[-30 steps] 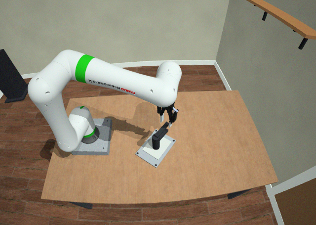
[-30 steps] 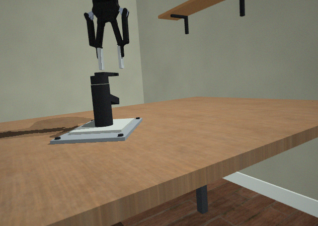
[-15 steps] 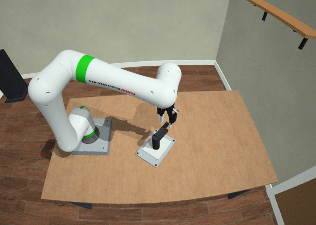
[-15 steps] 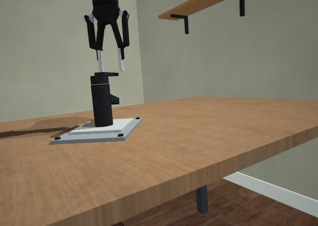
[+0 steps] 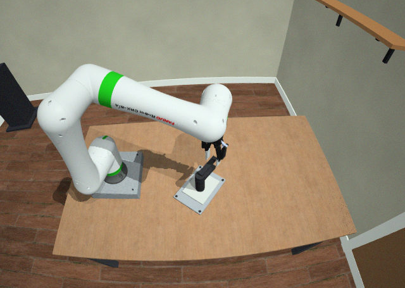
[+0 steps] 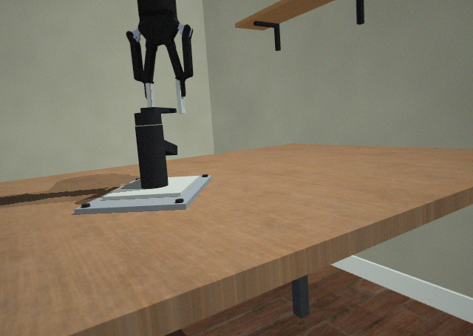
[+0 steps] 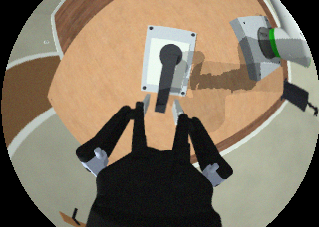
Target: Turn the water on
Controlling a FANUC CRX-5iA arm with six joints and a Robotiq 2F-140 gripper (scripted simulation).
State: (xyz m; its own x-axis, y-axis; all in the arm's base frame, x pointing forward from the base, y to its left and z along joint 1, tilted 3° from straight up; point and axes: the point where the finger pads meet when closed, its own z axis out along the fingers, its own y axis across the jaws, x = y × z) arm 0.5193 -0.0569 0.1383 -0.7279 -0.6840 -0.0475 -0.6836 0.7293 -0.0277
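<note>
The flat lever is 3 cm to the right of my hand, 3 cm behind it and 2 cm below it. From my hand the other things lie so: black tap: 8 cm below, 5 cm to the right, 5 cm behind.
</note>
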